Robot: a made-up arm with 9 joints.
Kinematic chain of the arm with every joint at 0, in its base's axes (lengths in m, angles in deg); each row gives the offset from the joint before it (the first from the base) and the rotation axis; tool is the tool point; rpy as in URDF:
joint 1: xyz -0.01 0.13 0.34 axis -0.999 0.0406 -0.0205
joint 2: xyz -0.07 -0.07 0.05 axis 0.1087 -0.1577 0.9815
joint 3: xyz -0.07 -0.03 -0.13 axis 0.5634 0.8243 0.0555
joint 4: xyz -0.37 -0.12 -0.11 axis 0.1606 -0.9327 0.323
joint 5: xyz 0.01 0 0.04 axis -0.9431 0.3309 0.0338
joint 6: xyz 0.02 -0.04 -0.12 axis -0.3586 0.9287 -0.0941
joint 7: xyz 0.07 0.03 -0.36 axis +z
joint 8: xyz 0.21 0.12 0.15 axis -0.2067 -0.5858 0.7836
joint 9: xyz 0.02 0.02 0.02 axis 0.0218 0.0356 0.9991
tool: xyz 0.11 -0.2 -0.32 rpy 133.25 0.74 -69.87
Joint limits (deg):
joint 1: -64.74..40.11
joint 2: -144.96..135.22
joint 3: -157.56..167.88
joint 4: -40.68..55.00
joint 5: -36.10..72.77
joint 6: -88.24..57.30
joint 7: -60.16..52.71
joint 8: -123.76..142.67
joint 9: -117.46..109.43
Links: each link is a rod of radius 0.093 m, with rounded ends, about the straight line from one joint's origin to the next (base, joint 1, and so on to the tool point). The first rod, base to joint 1, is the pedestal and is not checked.
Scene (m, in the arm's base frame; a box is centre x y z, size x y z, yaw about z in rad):
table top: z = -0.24
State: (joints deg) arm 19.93 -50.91 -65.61 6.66 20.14 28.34 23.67 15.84 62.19
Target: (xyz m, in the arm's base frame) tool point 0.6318 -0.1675 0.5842
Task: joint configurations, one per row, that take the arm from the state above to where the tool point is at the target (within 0.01 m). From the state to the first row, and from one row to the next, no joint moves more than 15 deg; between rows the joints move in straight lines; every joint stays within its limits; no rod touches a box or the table.
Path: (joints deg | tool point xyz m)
1: 23.97 -37.93 -72.02 7.90 17.42 27.68 22.75 16.57 62.60 | -0.1353 -0.8579 0.3631
2: 28.00 -24.95 -78.44 9.14 14.70 27.03 21.84 17.30 63.02 | 0.1315 -0.7867 0.4846
3: 32.04 -11.96 -84.85 10.37 11.98 26.37 20.92 18.04 63.43 | 0.3625 -0.6306 0.5653
4: 36.07 1.02 -91.26 11.61 9.26 25.72 20.00 18.77 63.84 | 0.5342 -0.4144 0.5980
5: 40.11 14.00 -97.68 12.85 6.54 25.06 19.08 19.50 64.26 | 0.6318 -0.1675 0.5843

